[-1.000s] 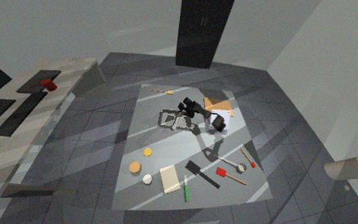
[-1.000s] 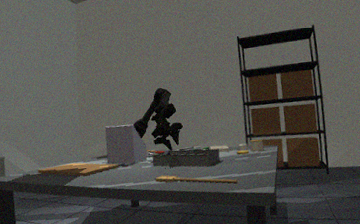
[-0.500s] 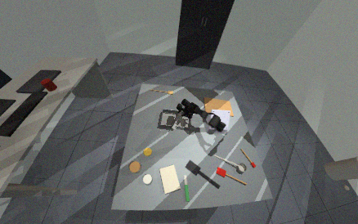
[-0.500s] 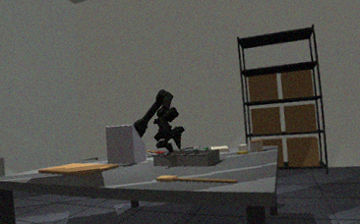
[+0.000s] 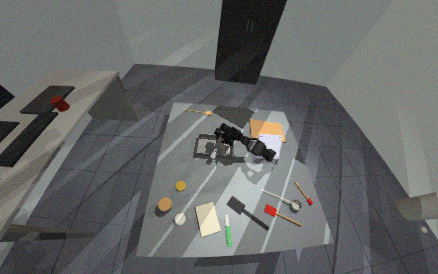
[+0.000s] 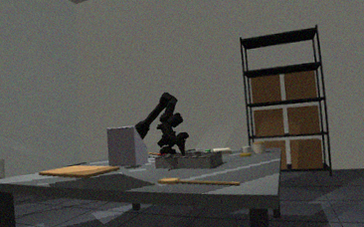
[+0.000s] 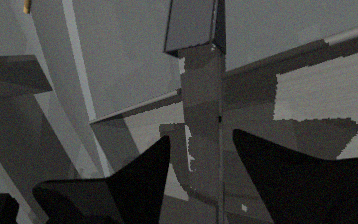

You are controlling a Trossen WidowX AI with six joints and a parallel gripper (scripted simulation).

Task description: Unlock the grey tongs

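The yellow lock piece lies 20 mm to the right of my gripper tip, 20 mm behind it and 10 mm above it. From my gripper tip the other things lie so: roasting tin 50 mm to the left, 30 mm ahead, 20 mm below; black spatula 550 mm to the left, 200 mm behind, 40 mm below; wooden board 500 mm behind, 200 mm to the right, 40 mm below.
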